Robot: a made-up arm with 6 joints. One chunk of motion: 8 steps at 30 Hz.
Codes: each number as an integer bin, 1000 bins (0 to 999) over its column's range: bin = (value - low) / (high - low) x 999, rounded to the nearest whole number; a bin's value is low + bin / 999 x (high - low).
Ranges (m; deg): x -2.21..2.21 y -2.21..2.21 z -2.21..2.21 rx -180..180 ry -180..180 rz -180..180
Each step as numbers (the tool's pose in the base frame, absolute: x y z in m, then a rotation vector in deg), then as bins.
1 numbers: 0.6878 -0.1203 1.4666 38.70 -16.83 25.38
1 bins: 655 472 831 607 453 570
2 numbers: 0.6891 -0.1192 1.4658 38.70 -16.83 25.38
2 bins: 655 473 831 607 453 570
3 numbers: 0.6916 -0.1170 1.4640 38.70 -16.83 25.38
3 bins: 656 473 830 607 453 570
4 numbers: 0.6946 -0.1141 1.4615 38.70 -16.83 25.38
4 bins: 656 474 830 607 453 570
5 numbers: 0.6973 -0.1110 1.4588 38.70 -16.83 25.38
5 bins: 657 474 829 607 453 570
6 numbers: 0.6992 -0.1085 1.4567 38.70 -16.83 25.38
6 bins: 658 475 829 607 453 570
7 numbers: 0.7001 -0.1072 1.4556 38.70 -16.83 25.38
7 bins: 658 475 828 607 453 570
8 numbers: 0.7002 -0.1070 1.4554 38.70 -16.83 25.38
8 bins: 658 475 828 607 453 570
